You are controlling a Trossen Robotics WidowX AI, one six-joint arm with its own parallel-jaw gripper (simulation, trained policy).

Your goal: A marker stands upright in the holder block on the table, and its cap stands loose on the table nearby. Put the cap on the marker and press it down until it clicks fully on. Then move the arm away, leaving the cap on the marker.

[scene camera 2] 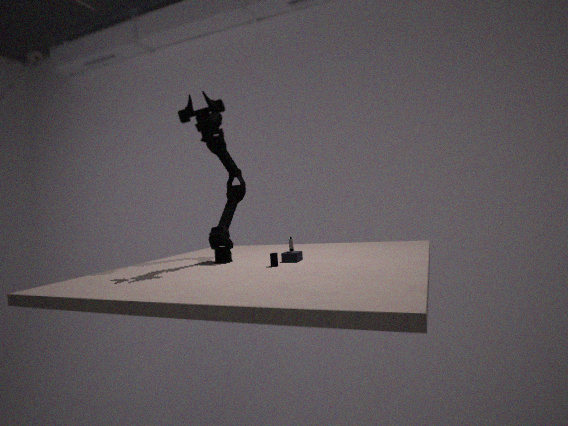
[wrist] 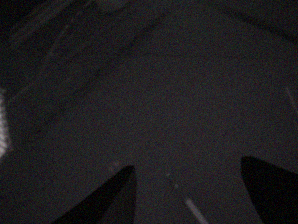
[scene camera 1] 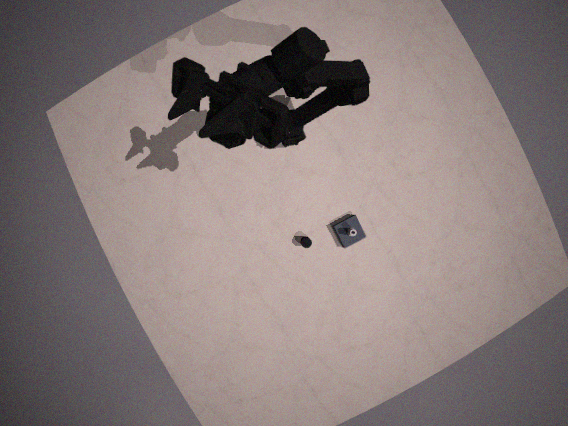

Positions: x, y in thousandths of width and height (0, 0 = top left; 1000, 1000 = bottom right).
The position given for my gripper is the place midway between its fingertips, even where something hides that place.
my gripper: scene camera 2 346, 219; wrist 629, 757; scene camera 1 323, 295
